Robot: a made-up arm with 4 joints.
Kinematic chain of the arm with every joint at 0, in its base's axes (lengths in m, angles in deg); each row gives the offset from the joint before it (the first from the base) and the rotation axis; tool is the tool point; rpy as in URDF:
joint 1: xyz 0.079 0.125 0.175 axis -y
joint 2: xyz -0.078 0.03 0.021 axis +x
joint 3: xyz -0.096 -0.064 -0.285 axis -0.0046 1 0.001
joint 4: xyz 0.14 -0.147 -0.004 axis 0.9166 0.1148 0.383
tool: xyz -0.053 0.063 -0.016 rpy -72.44 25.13 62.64
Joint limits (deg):
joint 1: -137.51..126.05
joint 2: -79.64..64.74
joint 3: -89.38..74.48
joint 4: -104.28..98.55
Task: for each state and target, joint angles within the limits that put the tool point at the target. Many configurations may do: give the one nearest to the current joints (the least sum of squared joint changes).
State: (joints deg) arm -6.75 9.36 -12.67 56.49
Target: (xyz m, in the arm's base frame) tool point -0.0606 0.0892 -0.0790
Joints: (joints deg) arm -5.12 23.63 -19.67 48.18
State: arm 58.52 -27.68 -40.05 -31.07
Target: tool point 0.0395 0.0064 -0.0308
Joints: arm 17.39 1.38 -74.75 -27.77
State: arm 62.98 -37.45 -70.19 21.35
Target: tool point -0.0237 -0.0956 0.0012
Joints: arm 38.49 -31.87 -89.38 34.43
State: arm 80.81 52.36 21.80 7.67
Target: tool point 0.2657 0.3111 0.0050
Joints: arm 71.04 62.62 -23.34 16.99
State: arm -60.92 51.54 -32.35 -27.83
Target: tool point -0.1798 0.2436 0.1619
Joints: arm -70.07 50.64 -50.36 -23.73
